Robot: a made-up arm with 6 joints.
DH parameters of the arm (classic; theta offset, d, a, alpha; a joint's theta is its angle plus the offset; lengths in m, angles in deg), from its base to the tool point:
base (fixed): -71.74 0 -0.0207 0
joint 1: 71.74 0.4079 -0.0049 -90
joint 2: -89.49 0 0.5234 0
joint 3: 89.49 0.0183 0.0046 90
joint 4: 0 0.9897 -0.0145 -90
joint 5: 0 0.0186 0.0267 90
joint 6: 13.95 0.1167 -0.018 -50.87
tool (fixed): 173.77 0.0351 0 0
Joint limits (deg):
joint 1: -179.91..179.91
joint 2: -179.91..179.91
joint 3: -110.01..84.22
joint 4: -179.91..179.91
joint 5: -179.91..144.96
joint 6: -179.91..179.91
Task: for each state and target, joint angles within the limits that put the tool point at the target. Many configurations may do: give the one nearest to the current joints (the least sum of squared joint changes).
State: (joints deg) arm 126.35 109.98 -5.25 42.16 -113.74 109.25
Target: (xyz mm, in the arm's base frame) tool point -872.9 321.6 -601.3
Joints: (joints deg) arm 164.86 117.24 36.35 43.51 -140.94 103.95
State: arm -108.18 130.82 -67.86 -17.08 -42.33 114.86
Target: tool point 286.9 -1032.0 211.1
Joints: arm -76.98 172.60 -93.77 -19.54 -57.98 111.05
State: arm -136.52 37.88 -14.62 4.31 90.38 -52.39
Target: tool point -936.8 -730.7 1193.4
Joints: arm -144.66 50.41 3.13 2.80 112.03 -57.99
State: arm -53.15 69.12 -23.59 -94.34 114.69 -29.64
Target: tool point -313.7 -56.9 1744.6
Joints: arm -6.04 16.88 -46.84 -101.52 100.35 -27.18
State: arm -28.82 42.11 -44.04 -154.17 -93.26 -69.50
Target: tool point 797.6 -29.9 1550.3
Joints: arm -7.56 66.77 -57.25 -149.26 -108.50 -66.66
